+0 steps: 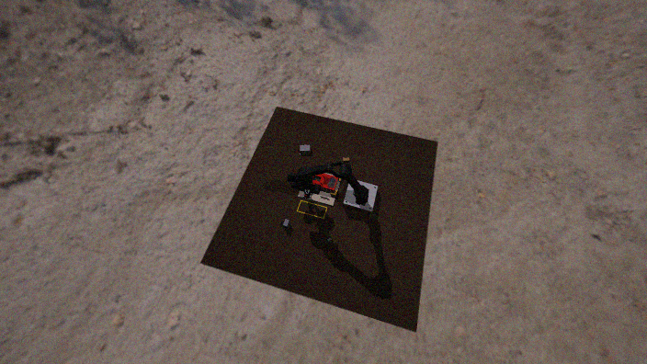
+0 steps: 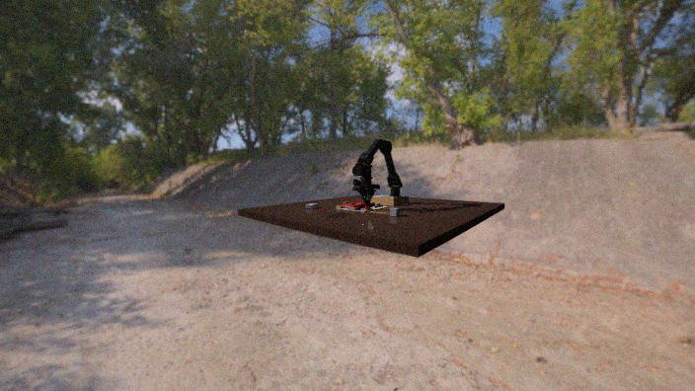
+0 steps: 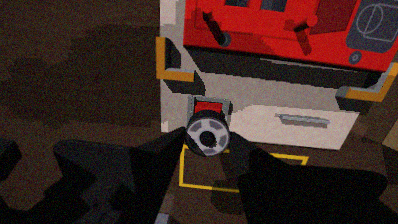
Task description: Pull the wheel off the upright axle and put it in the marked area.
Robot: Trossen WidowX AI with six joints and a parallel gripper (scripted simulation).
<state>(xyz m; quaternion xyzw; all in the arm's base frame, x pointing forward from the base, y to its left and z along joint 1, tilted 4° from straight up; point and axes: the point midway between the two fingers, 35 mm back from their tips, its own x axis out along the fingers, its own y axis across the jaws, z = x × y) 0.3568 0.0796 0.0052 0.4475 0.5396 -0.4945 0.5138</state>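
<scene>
The white board lies 5 cm behind my gripper tip, 10 cm to the right of it and 4 cm below it. Round my gripper tip: grey wheel: right at my gripper tip.
</scene>
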